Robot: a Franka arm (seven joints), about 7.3 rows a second.
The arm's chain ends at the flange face. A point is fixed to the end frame.
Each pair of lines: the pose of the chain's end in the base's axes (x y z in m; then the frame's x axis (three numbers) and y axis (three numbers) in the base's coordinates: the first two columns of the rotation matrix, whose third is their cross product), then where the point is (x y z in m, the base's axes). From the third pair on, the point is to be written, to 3 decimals.
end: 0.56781 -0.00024 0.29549 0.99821 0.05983 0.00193 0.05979 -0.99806 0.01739
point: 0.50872 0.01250 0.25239
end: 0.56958 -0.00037 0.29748 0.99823 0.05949 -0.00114 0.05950 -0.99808 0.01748
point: 0.51037 0.01238 0.25456
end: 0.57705 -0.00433 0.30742 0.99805 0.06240 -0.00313 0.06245 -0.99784 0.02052
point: 0.518 0.008 0.265
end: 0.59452 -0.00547 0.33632 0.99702 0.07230 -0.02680 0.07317 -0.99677 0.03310
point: 0.534 0.006 0.295
